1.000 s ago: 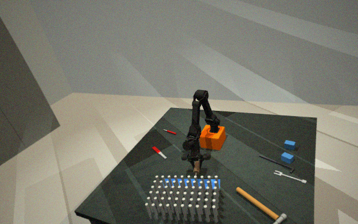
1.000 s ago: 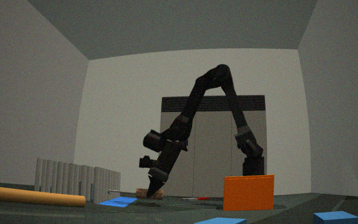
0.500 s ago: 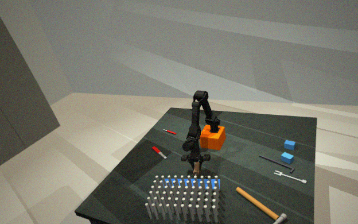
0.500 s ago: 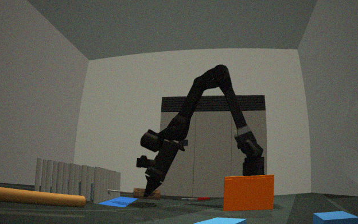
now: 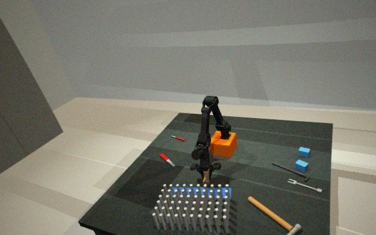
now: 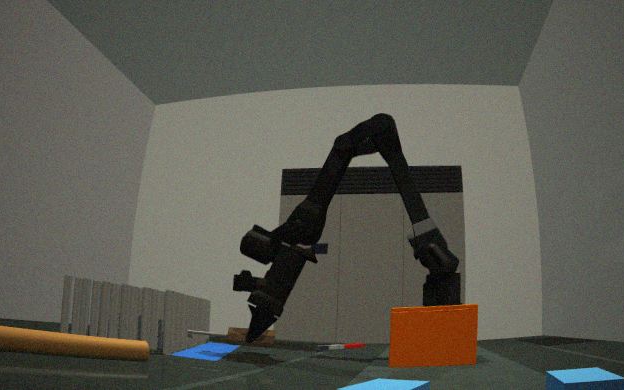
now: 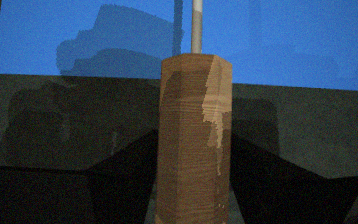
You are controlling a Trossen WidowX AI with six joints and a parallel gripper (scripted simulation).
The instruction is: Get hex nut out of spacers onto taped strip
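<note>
Now: the blue taped strip 9 cm ahead of my gripper tip, 3 cm below it and 2 cm to the right of it. Round my gripper tip: fork tool 54 cm to the left, 12 cm behind, 2 cm below.
</note>
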